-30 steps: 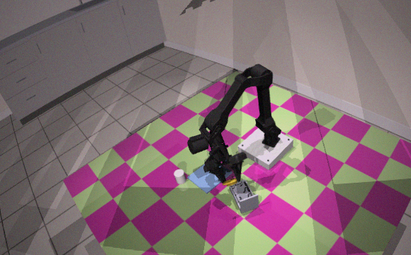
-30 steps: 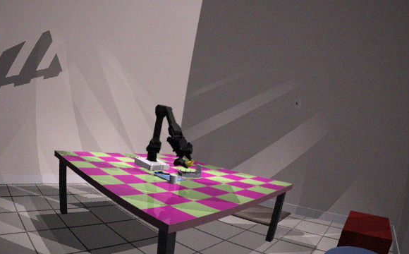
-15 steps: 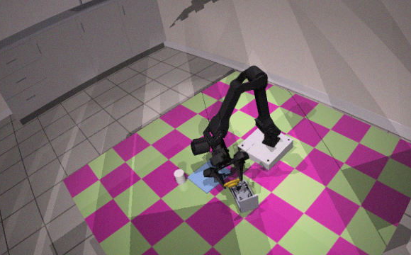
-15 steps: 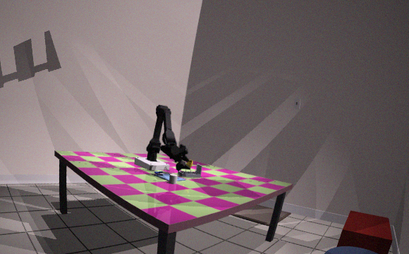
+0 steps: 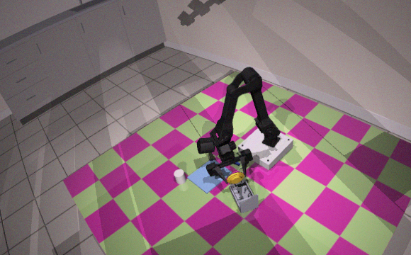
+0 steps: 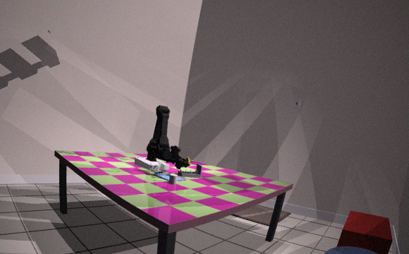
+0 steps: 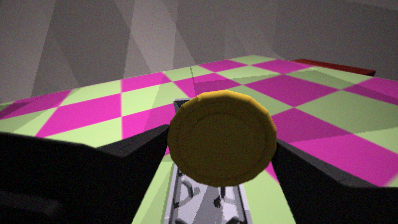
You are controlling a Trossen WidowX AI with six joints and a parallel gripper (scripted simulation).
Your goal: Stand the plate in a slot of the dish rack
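The grey dish rack is 70 mm below my gripper tip and 30 mm to the left of it. Also, from my gripper tip: yellow plate: 10 mm to the right; then white cup: 250 mm to the right, 70 mm ahead, 60 mm below; then blue spoon: 140 mm to the right, 130 mm behind, 90 mm below.
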